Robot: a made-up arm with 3 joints. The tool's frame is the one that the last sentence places.
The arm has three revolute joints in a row. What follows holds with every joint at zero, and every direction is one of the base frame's. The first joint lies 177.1 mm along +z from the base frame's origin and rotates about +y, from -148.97 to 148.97 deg. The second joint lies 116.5 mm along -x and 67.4 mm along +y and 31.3 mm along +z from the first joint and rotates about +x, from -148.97 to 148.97 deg. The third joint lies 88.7 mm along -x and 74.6 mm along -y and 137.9 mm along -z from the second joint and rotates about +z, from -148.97 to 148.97 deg. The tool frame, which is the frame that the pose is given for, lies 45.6 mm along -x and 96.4 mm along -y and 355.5 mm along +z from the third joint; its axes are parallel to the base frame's.
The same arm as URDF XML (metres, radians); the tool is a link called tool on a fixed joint. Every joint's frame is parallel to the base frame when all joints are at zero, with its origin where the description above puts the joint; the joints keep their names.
<robot name="arm">
  <joint name="tool_fixed" type="fixed">
    <parent link="link3"/>
    <child link="tool"/>
    <origin xyz="-0.0456 -0.0964 0.3555"/>
  </joint>
  <joint name="joint 3" type="revolute">
    <parent link="link2"/>
    <child link="link3"/>
    <origin xyz="-0.0887 -0.0746 -0.1379"/>
    <axis xyz="0 0 1"/>
    <limit lower="-2.6" upper="2.6"/>
  </joint>
  <joint name="joint 2" type="revolute">
    <parent link="link1"/>
    <child link="link2"/>
    <origin xyz="-0.1165 0.0674 0.0313"/>
    <axis xyz="1 0 0"/>
    <limit lower="-2.6" upper="2.6"/>
  </joint>
  <joint name="joint 1" type="revolute">
    <parent link="base_link"/>
    <child link="link1"/>
    <origin xyz="0 0 0.1771"/>
    <axis xyz="0 1 0"/>
    <limit lower="-2.6" upper="2.6"/>
  </joint>
  <link name="base_link"/>
  <link name="link1"/>
  <link name="link2"/>
  <link name="link3"/>
  <link name="tool"/>
</robot>

